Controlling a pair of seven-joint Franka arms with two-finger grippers.
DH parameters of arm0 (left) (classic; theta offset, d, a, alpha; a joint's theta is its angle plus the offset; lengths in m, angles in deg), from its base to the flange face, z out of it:
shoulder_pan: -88.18 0.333 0 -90
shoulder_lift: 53.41 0 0 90
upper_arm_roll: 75.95 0.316 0.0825 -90
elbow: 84.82 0 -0.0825 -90
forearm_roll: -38.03 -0.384 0 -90
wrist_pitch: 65.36 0 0.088 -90
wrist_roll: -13.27 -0.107 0 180
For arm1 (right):
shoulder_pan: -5.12 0.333 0 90
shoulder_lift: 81.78 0 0 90
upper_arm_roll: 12.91 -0.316 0.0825 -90
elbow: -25.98 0 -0.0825 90
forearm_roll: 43.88 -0.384 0 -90
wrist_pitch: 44.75 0 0.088 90
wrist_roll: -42.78 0.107 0 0
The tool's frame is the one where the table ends.
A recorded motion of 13 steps. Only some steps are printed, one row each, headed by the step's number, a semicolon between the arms.
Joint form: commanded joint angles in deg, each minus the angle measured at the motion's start. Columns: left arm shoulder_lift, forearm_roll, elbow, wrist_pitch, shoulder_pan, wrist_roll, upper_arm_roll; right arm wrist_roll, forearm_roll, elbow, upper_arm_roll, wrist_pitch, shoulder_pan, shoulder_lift.
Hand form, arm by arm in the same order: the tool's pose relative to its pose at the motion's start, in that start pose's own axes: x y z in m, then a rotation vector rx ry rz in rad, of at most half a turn. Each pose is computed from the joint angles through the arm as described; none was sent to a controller.
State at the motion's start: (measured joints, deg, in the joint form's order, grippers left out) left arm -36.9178 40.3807 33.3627 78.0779 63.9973 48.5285 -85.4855; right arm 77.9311 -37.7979 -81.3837 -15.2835 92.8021 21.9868 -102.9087
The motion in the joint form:
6: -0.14 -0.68 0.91 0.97 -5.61 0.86 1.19; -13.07 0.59 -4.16 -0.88 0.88 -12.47 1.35
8: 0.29 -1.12 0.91 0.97 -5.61 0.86 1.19; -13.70 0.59 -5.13 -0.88 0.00 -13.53 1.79
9: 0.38 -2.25 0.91 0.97 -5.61 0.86 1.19; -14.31 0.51 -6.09 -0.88 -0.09 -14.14 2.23
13: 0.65 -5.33 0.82 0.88 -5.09 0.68 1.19; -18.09 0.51 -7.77 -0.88 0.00 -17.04 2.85
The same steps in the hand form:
6: -0.0329 0.0334 0.0067 0.0026 -0.0014 0.0722; 0.0353 0.1247 0.0178 -0.0458 -0.0280 -0.0383
8: -0.0335 0.0326 0.0110 0.0101 -0.0050 0.0778; 0.0326 0.1379 0.0212 -0.0574 -0.0510 -0.0315
9: -0.0337 0.0326 0.0119 0.0198 0.0007 0.0938; 0.0295 0.1457 0.0232 -0.0614 -0.0616 -0.0312
13: -0.0304 0.0287 0.0139 0.0476 0.0169 0.1316; 0.0292 0.1777 0.0281 -0.0705 -0.0802 -0.0482

